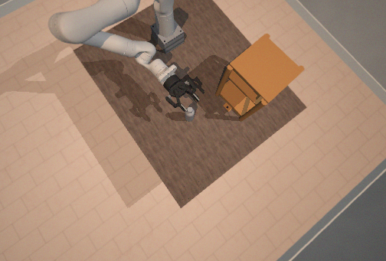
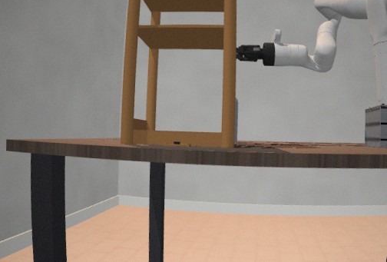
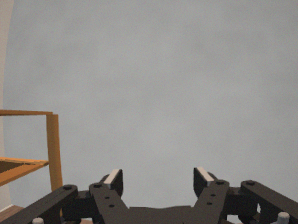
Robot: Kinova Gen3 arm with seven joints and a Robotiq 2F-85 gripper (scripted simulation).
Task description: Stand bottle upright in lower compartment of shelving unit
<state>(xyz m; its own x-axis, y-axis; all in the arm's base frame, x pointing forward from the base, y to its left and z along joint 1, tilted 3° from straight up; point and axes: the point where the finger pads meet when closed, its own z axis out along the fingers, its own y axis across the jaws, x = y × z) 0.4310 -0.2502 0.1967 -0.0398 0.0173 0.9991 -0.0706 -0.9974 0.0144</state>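
My gripper is now 170 mm above the grey bottle. Also, from my hand: orange shelving unit: 120 mm ahead, 320 mm to the left, 110 mm below.
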